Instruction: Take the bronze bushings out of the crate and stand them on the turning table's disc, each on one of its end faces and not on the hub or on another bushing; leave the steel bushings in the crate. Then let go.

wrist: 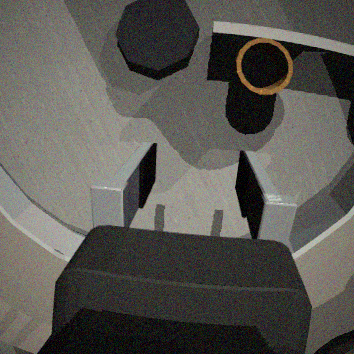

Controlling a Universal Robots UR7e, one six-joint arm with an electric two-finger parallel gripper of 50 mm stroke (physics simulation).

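Frame: origin at the arm's base, x up, y right, z ahead, level; metres.
Seen in the pictures: gripper, fingertip midpoint: [196,165].
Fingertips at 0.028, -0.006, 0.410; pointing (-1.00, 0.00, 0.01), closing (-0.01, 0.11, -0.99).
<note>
Pixels of each thing's top centre, then the offset from my fingertips to it, as dx, dy, dz. "spot": a spot on its surface instead.
- bronze bushing, top centre: [264,65] -0.043, +0.063, -0.032
- turning table's pale disc, top centre: [155,29] -0.073, +0.077, +0.048
- table's raised pale rim, surface spot: [45,230] spot: -0.060, -0.111, +0.126
A bronze bushing [267,92] shows its ring-shaped end face at the upper right in the wrist view. It appears to stand upright on the turning table's pale disc [45,100], apart from the dark, many-sided hub [157,35] at the top. A black shape below the ring is its shaded side or its shadow; I cannot tell which. My gripper [196,165] is open and empty, below and left of the bushing and clear of it. The crate and the steel bushings cannot be made out in this view.
A pale-topped wall [280,34] with a black face runs behind the bushing at the upper right. The table's raised pale rim [45,230] curves along the lower left and continues at the lower right. A dark curved thing [342,345] shows at the bottom right corner.
</note>
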